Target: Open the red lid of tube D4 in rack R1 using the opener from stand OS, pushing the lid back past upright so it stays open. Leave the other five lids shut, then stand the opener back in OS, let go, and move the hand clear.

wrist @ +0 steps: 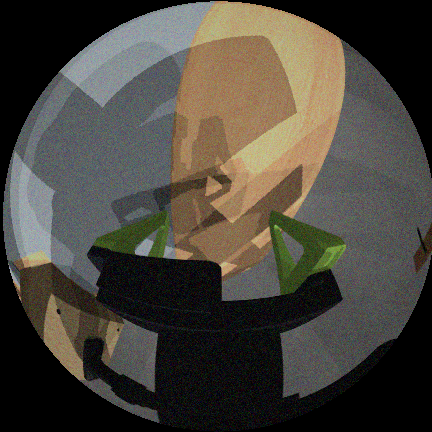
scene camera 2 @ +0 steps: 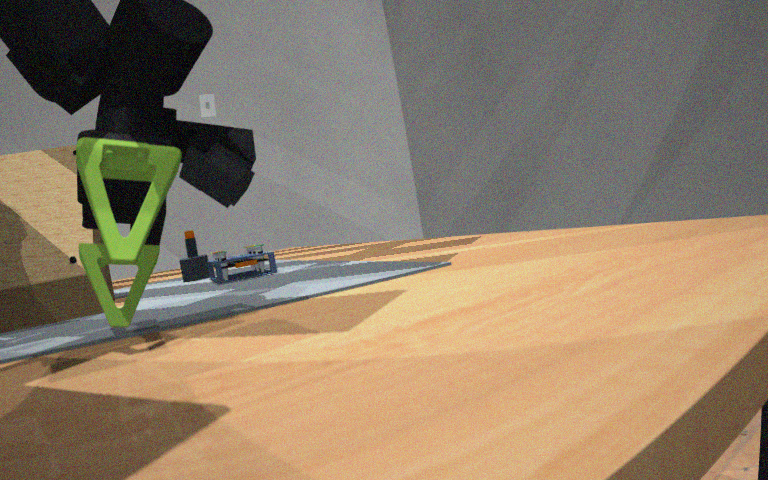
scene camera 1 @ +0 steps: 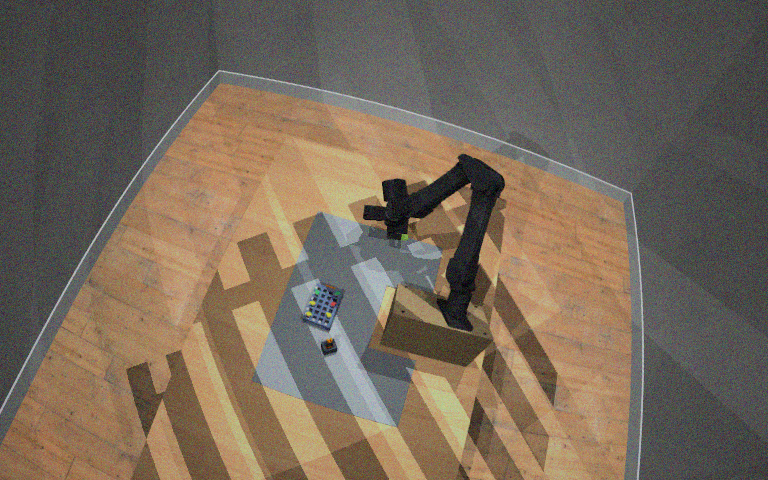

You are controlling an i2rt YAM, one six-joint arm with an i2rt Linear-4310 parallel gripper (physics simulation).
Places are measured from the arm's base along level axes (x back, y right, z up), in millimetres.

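Pixels of known places: gripper, between the fingertips: [wrist: 218, 215] [scene camera 2: 121, 299]; arm's base, origin of its link: [scene camera 1: 453, 315].
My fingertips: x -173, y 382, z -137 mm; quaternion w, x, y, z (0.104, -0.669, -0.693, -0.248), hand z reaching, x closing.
Ahead of a thing's pixels: the offset from my fingertips to its middle. Level surfaces: height alone.
The blue rack R1 [scene camera 1: 320, 326] [scene camera 2: 272, 263] lies on the grey mat, with several coloured lids. The red lid {dx -165, dy -358, dz +13 mm} [scene camera 1: 333, 304] is near its right side in scene camera 1; its hinge state is too small to tell. The opener {dx -152, dy -491, dz +17 mm} [scene camera 1: 329, 341] [scene camera 2: 189, 243], dark with an orange top, stands upright in the dark stand OS {dx -152, dy -491, dz -9 mm} [scene camera 1: 328, 349] [scene camera 2: 194, 270], beside the rack's end. My gripper [scene camera 1: 399, 241] [scene camera 2: 121, 291] [wrist: 218, 215] is open and empty, with green fingers pointing down above the mat's far edge, well away from rack and stand. Neither shows in the wrist view.
The grey mat {dz -29 mm} [scene camera 1: 283, 362] [scene camera 2: 305, 287] [wrist: 100, 150] lies on the wooden surface {dz -32 mm} [scene camera 1: 198, 158] [scene camera 2: 453, 316]. The arm is mounted on a wooden block [scene camera 1: 433, 339] [scene camera 2: 28, 226] right of the mat in scene camera 1. A raised grey border [scene camera 1: 368, 103] runs round the surface.
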